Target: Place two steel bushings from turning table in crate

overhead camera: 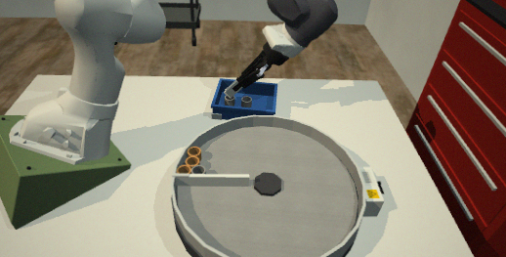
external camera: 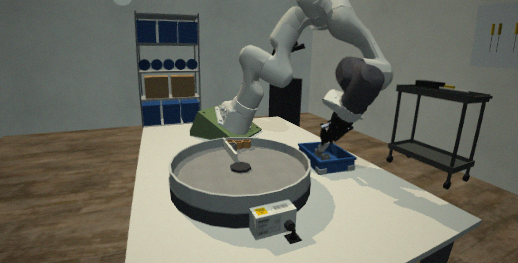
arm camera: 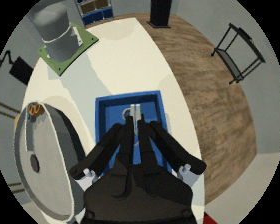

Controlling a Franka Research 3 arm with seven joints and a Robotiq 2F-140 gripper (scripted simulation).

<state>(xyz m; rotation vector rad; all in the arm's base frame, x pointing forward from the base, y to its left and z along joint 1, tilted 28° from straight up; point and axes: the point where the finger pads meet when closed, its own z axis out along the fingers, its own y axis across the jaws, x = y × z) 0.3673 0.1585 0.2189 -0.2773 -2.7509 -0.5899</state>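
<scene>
My hand is 30 mm short of the blue crate, 30 mm above it and 20 mm to the left of it. From my hand the other things lie so: turning table: 380 mm to the right, 40 mm ahead, 10 mm below.
</scene>
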